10 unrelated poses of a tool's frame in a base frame.
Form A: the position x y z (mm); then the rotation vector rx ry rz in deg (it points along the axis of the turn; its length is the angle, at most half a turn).
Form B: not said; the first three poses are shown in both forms.
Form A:
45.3, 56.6, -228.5, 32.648, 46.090, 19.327
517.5, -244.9, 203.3, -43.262, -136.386, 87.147
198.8, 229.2, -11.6, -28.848, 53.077, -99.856
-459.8, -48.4, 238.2, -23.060, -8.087, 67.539
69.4, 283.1, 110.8, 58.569, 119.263, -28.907
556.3, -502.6, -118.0, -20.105, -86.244, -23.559
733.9, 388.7, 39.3, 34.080, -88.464, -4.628
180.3, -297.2, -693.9, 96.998, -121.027, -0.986
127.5, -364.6, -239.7, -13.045, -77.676, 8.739
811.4, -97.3, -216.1, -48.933, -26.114, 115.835
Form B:
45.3, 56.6, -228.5, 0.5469, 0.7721, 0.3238, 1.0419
517.5, -244.9, 203.3, -0.2582, -0.8141, 0.5202, 2.9240
198.8, 229.2, -11.6, -0.2472, 0.4548, -0.8556, 2.0369
-459.8, -48.4, 238.2, -0.3211, -0.1126, 0.9403, 1.2536
69.4, 283.1, 110.8, 0.4307, 0.8771, -0.2126, 2.3732
556.3, -502.6, -118.0, -0.2194, -0.9412, -0.2571, 1.5994
733.9, 388.7, 39.3, 0.3591, -0.9320, -0.0488, 1.6566
180.3, -297.2, -693.9, 0.6254, -0.7803, -0.0064, 2.7071
127.5, -364.6, -239.7, -0.1646, -0.9802, 0.1103, 1.3831
811.4, -97.3, -216.1, -0.3810, -0.2033, 0.9019, 2.2415

